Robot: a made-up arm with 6 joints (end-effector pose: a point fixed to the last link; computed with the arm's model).
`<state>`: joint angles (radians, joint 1 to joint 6).
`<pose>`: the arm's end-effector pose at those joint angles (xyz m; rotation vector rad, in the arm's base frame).
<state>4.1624 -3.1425 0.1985 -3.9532 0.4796 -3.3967</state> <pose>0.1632 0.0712 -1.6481 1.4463 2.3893 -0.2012</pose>
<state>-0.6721 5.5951 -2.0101 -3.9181 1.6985 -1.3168</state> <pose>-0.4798 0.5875 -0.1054 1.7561 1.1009 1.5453</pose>
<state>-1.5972 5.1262 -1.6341 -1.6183 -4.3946 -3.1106</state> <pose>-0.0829 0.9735 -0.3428 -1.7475 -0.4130 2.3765</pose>
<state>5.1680 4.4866 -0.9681 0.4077 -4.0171 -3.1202</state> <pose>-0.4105 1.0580 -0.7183 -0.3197 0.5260 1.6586</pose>
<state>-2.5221 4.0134 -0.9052 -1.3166 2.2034 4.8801</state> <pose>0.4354 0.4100 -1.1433 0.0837 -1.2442 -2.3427</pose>
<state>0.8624 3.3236 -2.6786 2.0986 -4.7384 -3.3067</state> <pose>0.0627 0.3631 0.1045 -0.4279 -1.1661 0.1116</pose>
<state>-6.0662 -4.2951 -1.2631 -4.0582 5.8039 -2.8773</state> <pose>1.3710 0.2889 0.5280 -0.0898 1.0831 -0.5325</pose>
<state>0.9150 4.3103 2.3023 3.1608 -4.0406 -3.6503</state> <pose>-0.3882 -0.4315 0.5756 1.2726 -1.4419 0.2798</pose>
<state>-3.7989 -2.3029 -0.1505 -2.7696 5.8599 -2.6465</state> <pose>0.9531 -0.8259 -1.1381 1.8646 -1.8907 1.6116</pose>
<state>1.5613 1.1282 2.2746 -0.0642 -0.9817 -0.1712</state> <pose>-0.0503 0.5762 -0.5147 -1.9775 1.5882 0.6505</pose>
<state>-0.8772 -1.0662 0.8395 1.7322 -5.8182 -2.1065</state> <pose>-0.4879 0.7739 1.4635 -0.5549 -0.1869 -1.2705</pose>
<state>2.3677 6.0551 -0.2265 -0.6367 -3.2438 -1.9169</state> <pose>0.3085 -0.3533 1.4920 -2.5554 -0.6418 0.3057</pose>
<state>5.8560 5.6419 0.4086 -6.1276 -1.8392 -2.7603</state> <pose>-0.7168 0.3510 1.4866 2.4802 -0.8749 -1.5582</pose>
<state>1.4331 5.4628 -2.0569 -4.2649 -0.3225 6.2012</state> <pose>-0.1163 -0.8383 -0.3413 0.6348 2.6879 -0.5166</pose>
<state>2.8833 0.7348 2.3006 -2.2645 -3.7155 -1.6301</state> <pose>-0.6187 0.1857 -0.0333 0.0654 -0.7075 -2.6616</pose>
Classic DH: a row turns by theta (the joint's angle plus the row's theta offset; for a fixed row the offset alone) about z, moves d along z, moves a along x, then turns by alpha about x. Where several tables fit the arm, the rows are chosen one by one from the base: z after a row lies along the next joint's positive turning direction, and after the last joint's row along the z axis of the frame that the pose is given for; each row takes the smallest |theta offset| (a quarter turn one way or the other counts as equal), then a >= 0, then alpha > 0; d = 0 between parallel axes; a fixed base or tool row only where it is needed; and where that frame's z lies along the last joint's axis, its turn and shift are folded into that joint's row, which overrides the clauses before.
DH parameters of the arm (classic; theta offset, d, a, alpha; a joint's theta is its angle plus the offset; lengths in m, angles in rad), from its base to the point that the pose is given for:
joint 1: 0 0.114 0 -1.5708
joint 2: -1.5708 0 0.764 0
joint 3: 1.5708 0.047 0 1.5708
joint 4: 0 0.862 0 -1.5708
joint 5: 0 0 0 1.5708
joint 6: 0 0.164 0 0

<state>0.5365 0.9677 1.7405 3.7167 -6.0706 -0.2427</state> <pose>0.9181 0.5787 -0.3683 -2.8439 -0.2538 -0.8893</pose>
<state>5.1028 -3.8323 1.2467 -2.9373 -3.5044 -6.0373</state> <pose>0.0939 -0.1356 -1.1069 0.8252 -0.6822 1.8208</pose>
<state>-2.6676 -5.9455 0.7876 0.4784 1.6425 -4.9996</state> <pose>-0.9077 -0.6031 1.0702 2.4104 -0.8565 0.1636</pose>
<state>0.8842 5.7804 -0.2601 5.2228 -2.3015 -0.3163</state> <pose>-0.7091 -0.6229 1.2862 0.5702 -2.6386 -0.9841</pose>
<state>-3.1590 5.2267 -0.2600 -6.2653 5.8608 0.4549</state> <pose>1.6601 -0.0747 0.6793 -2.1338 0.5249 -1.8067</pose>
